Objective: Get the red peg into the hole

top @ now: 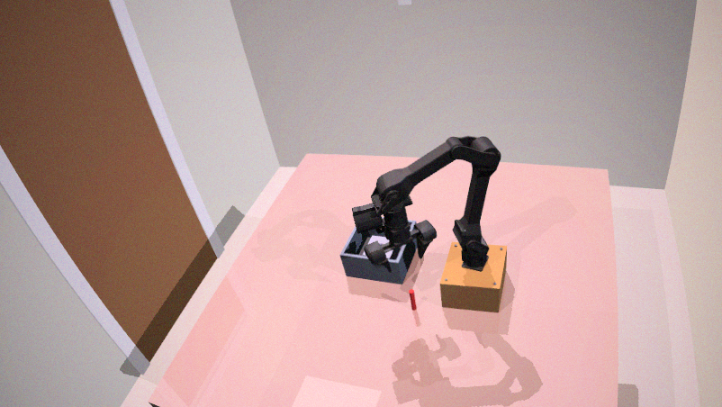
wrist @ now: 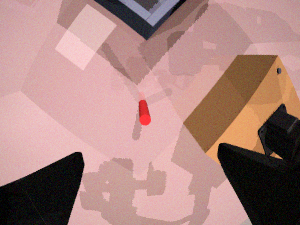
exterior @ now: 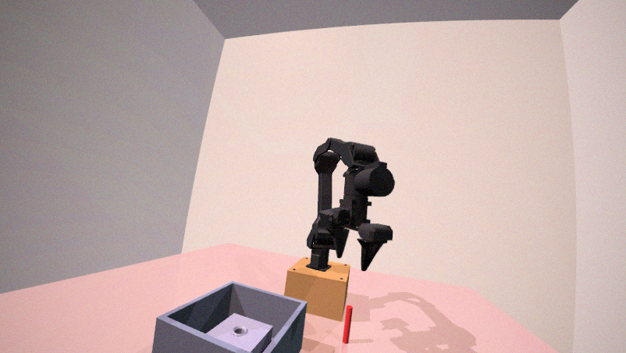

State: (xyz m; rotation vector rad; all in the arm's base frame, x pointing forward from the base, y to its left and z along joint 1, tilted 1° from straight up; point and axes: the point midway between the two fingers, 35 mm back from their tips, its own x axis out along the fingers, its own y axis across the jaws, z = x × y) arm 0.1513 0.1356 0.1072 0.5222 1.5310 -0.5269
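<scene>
Right now the red peg is 10 mm behind my gripper tip, 10 mm to the left of it and 140 mm below it. From my gripper tip the other things lie so: grey-blue box (180 mm ahead, 150 mm to the right, 150 mm below); pale plate (180 mm ahead, 150 mm to the right, 130 mm below).
</scene>
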